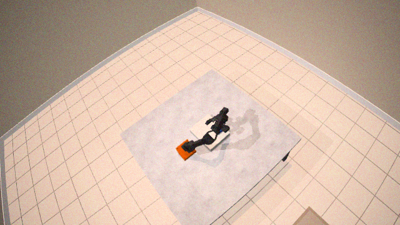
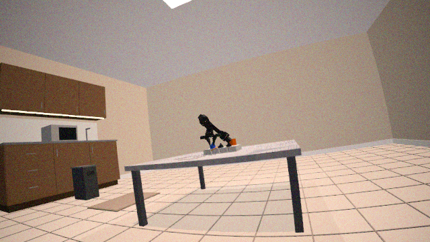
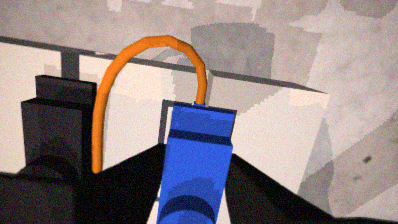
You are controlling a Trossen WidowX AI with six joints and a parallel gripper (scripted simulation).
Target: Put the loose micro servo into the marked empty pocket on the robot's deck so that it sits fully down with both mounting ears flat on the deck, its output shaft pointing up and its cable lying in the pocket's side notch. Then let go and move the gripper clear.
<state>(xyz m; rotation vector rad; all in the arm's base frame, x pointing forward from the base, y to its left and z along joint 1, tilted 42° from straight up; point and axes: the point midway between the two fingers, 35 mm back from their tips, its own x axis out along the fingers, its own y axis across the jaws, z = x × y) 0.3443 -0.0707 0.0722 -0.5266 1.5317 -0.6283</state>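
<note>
The cream deck is 12 cm behind my gripper tip, 8 cm to the left of it and 5 cm below it.
</note>
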